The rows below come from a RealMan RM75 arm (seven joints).
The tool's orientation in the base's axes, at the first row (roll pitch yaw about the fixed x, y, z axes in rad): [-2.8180, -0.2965, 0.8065]
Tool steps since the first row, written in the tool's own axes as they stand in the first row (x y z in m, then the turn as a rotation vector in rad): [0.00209, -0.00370, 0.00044, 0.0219, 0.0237, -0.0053]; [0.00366, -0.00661, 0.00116, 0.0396, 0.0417, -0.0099]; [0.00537, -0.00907, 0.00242, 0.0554, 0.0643, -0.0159]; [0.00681, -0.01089, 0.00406, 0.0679, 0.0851, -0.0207]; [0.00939, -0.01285, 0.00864, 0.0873, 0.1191, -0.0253]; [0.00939, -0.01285, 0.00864, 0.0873, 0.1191, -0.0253]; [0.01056, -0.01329, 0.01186, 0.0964, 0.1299, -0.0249]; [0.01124, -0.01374, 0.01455, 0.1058, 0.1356, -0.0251]
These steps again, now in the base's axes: [-0.00140, 0.00381, 0.00134, 0.0324, -0.0011, 0.0040]; [-0.00257, 0.00691, 0.00203, 0.0578, -0.0014, 0.0079]; [-0.00333, 0.01007, 0.00213, 0.0854, -0.0063, 0.0110]; [-0.00380, 0.01282, 0.00162, 0.1094, -0.0119, 0.0127]; [-0.00373, 0.01768, -0.00118, 0.1479, -0.0205, 0.0122]; [-0.00373, 0.01768, -0.00118, 0.1479, -0.0205, 0.0122]; [-0.00341, 0.02010, -0.00363, 0.1620, -0.0204, 0.0112]; [-0.00340, 0.02196, -0.00573, 0.1725, -0.0174, 0.0124]
